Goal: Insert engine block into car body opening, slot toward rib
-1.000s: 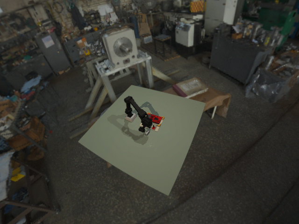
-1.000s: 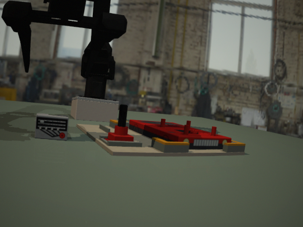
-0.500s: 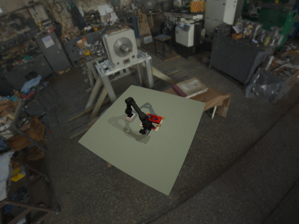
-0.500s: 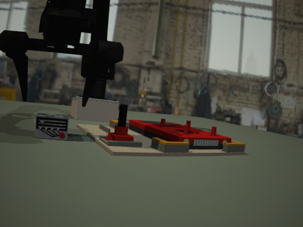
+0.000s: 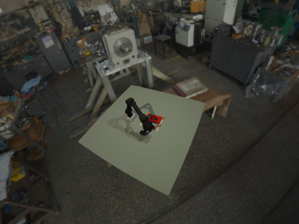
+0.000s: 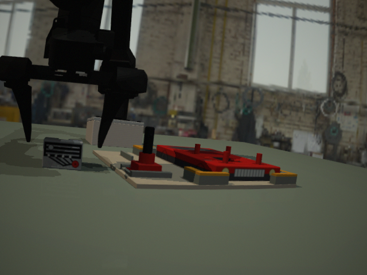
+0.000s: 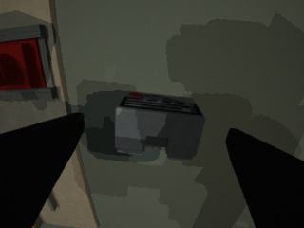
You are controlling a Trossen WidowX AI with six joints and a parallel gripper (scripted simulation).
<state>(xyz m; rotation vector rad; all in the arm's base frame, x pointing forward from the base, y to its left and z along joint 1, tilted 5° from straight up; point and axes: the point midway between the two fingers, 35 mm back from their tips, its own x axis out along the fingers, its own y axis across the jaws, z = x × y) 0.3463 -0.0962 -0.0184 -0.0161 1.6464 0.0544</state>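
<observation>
My gripper tip is now 1 cm past the engine block and 1 cm above it. Round my gripper tip: black post 2 cm ahead, 10 cm to the left, 1 cm above.
</observation>
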